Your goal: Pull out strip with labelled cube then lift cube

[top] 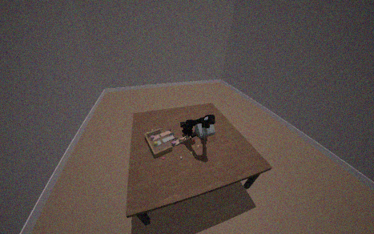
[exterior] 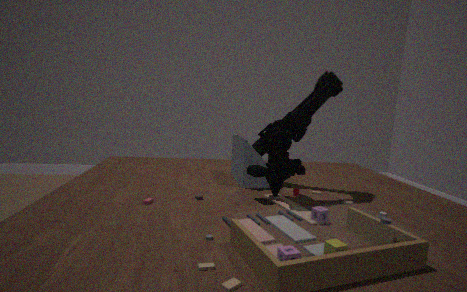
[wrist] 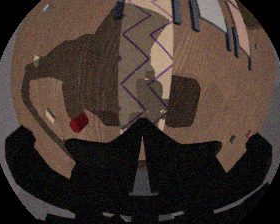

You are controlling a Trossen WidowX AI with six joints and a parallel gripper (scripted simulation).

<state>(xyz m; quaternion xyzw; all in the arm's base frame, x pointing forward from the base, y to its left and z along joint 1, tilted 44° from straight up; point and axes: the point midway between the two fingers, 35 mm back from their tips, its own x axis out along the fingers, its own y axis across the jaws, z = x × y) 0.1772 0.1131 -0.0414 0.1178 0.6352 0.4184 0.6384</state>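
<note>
The tan strip is 9 cm ahead of my gripper tip and 4 cm to the left of it.
</note>
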